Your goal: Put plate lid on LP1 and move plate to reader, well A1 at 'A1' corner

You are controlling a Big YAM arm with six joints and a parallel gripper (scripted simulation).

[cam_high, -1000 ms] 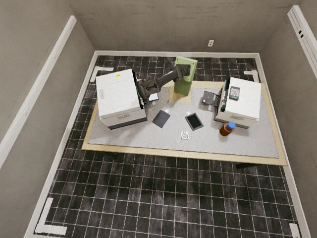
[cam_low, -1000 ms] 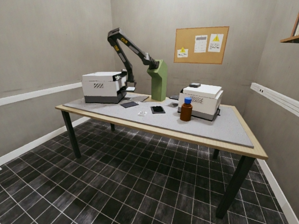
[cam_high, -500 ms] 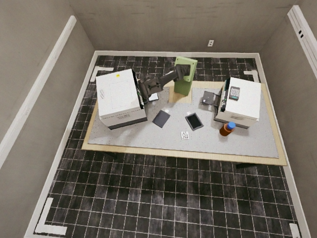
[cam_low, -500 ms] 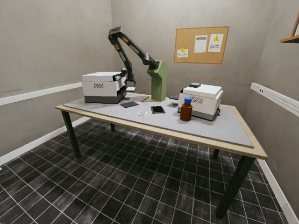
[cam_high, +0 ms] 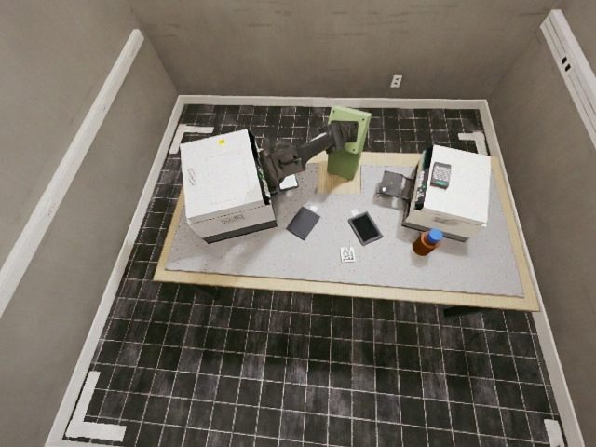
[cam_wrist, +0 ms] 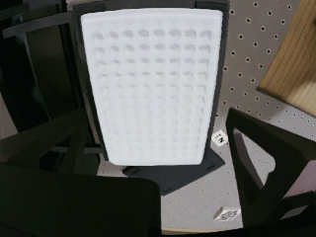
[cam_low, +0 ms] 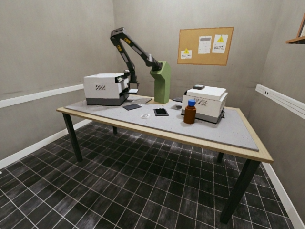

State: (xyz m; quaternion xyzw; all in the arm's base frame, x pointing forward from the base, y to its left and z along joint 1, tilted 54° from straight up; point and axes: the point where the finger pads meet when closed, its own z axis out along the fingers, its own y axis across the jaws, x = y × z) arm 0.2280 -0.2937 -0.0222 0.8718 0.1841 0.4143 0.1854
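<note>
My gripper is now 20 mm above the white well plate. Also, from my hand: brown capped bottle: 330 mm ahead, 690 mm to the left, 40 mm below; then dark flat lid: 230 mm ahead, 420 mm to the left, 140 mm below.
</note>
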